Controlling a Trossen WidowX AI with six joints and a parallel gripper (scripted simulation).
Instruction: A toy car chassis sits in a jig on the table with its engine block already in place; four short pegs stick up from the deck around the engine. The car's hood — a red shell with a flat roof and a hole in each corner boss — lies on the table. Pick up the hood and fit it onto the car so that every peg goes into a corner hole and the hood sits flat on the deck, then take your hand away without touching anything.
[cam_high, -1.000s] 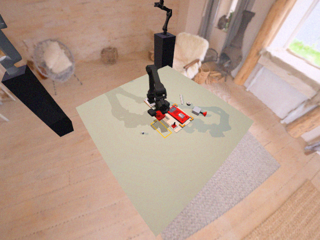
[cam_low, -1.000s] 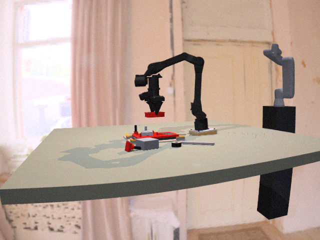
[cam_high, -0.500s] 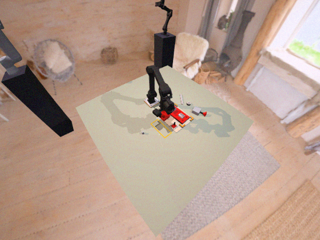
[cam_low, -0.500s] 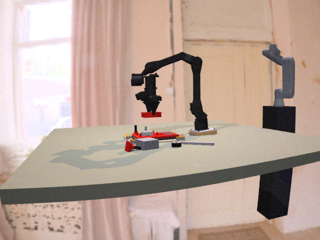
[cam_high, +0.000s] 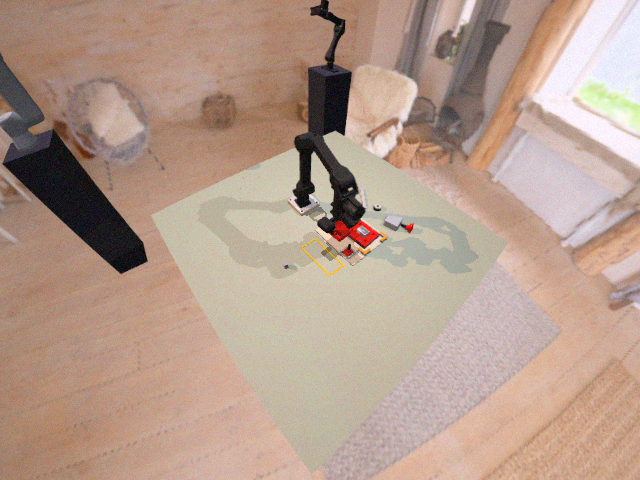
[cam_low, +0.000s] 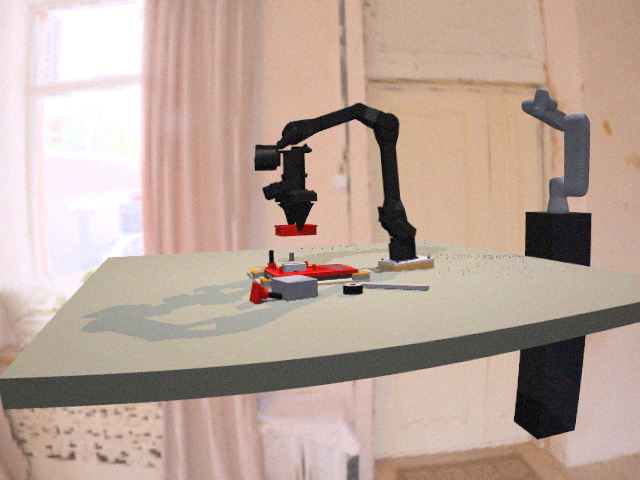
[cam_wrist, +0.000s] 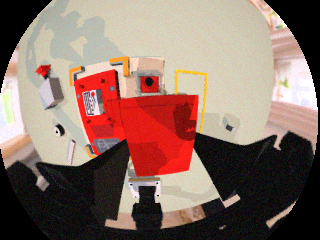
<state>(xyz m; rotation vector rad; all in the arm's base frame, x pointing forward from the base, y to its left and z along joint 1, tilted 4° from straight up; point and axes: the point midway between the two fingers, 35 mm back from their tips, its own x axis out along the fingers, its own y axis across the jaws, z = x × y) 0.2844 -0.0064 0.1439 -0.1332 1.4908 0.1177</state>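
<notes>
My gripper tip is now 2 cm short of the grey engine block, 14 cm to the right of it and 9 cm above it. Also, from my gripper tip: grey box (5 cm ahead, 31 cm to the left, 9 cm below); grey bit (2 cm behind, 24 cm to the right, 10 cm below); red hood (right at my gripper tip).
</notes>
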